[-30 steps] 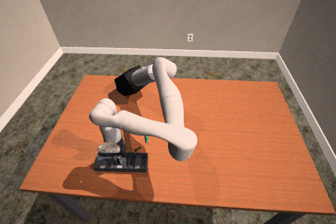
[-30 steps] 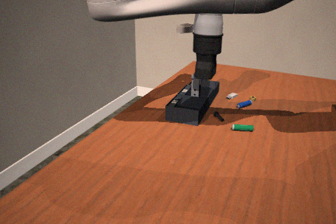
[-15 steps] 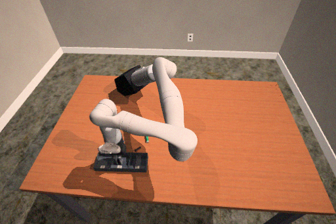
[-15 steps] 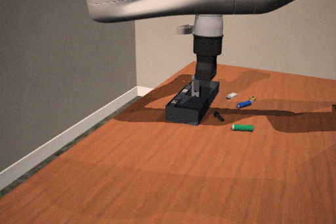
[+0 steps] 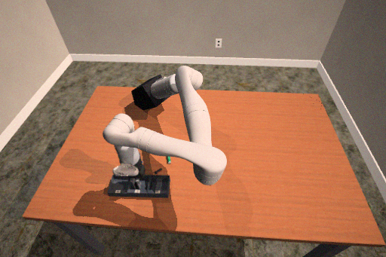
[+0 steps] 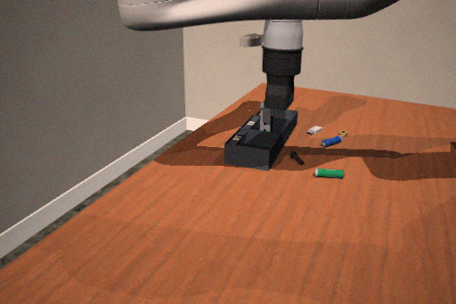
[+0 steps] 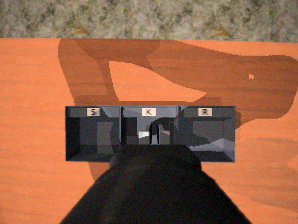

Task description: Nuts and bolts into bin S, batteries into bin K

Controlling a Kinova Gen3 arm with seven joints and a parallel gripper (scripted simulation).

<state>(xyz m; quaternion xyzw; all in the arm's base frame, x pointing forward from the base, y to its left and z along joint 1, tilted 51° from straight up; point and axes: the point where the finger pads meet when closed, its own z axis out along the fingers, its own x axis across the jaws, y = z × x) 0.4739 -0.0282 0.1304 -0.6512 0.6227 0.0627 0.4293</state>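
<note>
Right now my hand is 2 cm above the three-compartment bin tray and 1 cm to the right of it. From my hand the other things lie so: blue battery (13 cm behind, 6 cm to the right, 3 cm below); USB stick (10 cm to the right, 7 cm behind, 3 cm below); black bolt (9 cm behind, 5 cm to the left, 3 cm below).
</note>
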